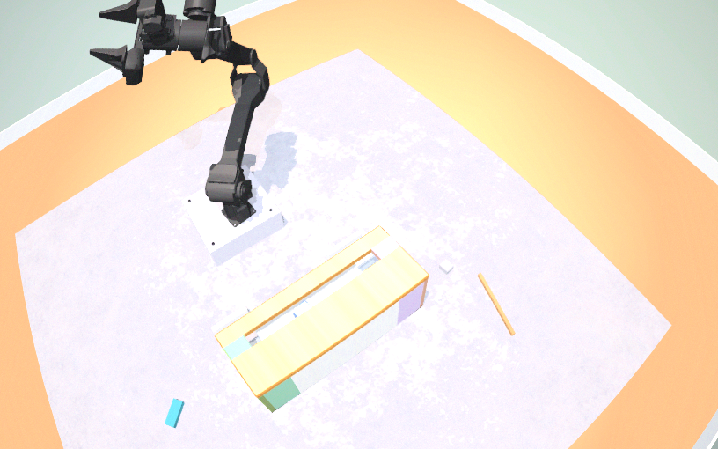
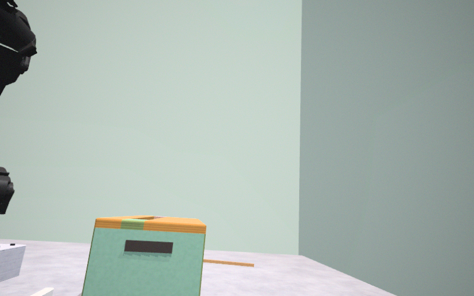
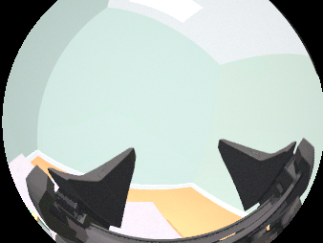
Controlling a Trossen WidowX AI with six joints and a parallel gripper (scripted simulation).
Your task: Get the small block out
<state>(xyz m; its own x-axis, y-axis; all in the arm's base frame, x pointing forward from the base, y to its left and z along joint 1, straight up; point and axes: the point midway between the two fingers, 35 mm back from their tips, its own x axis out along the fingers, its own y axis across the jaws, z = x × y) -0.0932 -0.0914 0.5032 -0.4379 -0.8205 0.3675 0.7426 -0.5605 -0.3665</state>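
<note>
The blue block lies 49 cm below my gripper tip, 42 cm ahead of it and 7 cm to the left of it. The rest, counted from my gripper tip: thin orange stick: 65 cm ahead, 57 cm below, 39 cm to the left.
</note>
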